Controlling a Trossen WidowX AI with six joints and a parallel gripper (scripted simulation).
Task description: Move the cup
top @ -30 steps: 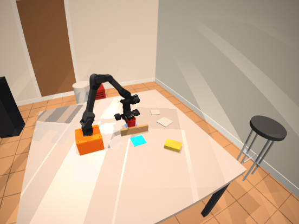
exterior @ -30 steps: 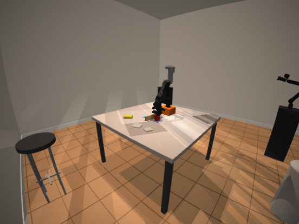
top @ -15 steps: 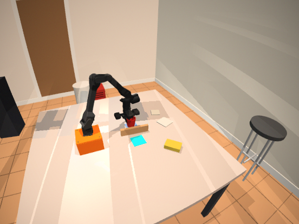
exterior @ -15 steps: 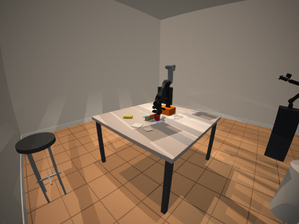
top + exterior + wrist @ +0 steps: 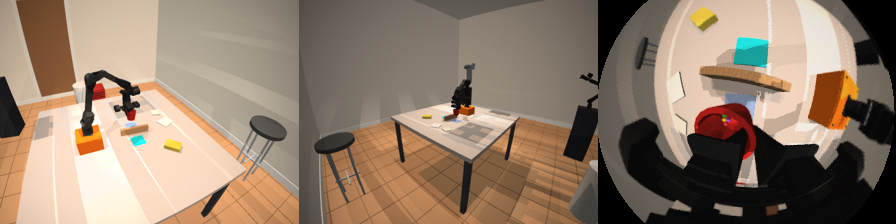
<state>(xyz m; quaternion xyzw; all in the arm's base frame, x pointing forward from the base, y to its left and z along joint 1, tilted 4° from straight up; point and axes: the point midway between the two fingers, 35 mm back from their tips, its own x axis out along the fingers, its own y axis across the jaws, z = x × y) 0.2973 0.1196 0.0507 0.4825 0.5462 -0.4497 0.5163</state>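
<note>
Now: the cyan pad 4 cm ahead of my gripper tip, 17 cm to the right of it and 12 cm below it. Also, from my gripper tip: blue pad 3 cm ahead, 1 cm to the left, 12 cm below; then wooden bar 3 cm ahead, 8 cm to the right, 9 cm below; then red cup 3 cm ahead.
</note>
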